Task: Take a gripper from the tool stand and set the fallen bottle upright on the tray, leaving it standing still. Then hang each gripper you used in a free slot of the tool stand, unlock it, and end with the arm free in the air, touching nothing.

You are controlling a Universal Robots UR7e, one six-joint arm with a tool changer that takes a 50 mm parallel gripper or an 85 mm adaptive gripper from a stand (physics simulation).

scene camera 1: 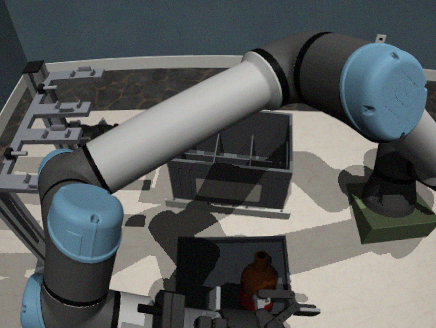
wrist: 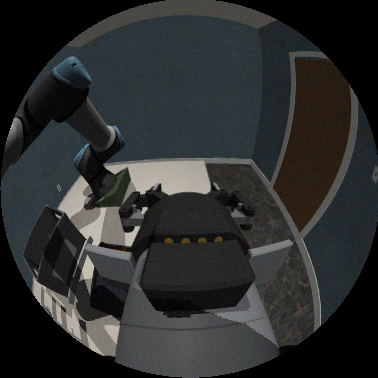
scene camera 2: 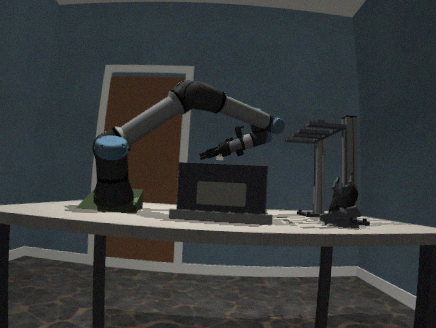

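Where they show: end effector, tool point: [scene camera 2: 232, 146]; arm's base, origin of the base link: [scene camera 1: 388, 200] [wrist: 106, 187] [scene camera 2: 114, 198].
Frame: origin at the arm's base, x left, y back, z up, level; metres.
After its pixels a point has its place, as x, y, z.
Note:
The brown bottle with a red label [scene camera 1: 259, 280] @[0.298, -0.319, 0.093] stands upright in the dark tray [scene camera 1: 232, 239] @[0.163, -0.391, -0.017], toward its right side; a sliver of the brown bottle [wrist: 116, 247] @[0.280, -0.302, 0.092] shows in the wrist view. My adaptive gripper [scene camera 1: 285, 307] [scene camera 2: 202, 155] [wrist: 187, 215] is on the arm, tilted, with its fingers spread open and empty. In scene view 1 it overlaps the bottle's lower part; in scene view 2 it is in the air, higher than the bin. The tool stand [scene camera 1: 82, 74] @[0.012, -0.750, 0.303] [scene camera 2: 349, 145] @[0.011, -0.854, 0.229] is across from the arm's base; no gripper shows in its visible slots. The arm hides part of it.
A dark divided bin [scene camera 1: 230, 187] @[0.070, -0.414, 0.059] [scene camera 2: 187, 187] @[-0.120, -0.325, 0.059] [wrist: 42, 235] @[-0.109, -0.408, 0.074] stands behind the tray. A second, dark gripper [scene camera 1: 100, 131] [scene camera 2: 344, 197] lies low at the stand's foot, partly hidden by the arm in scene view 1. The arm's base is on a green block [scene camera 1: 395, 230] @[0.101, 0.004, 0.020] [scene camera 2: 137, 197] @[0.043, -0.078, 0.009] [wrist: 120, 189] @[0.105, -0.013, 0.009].

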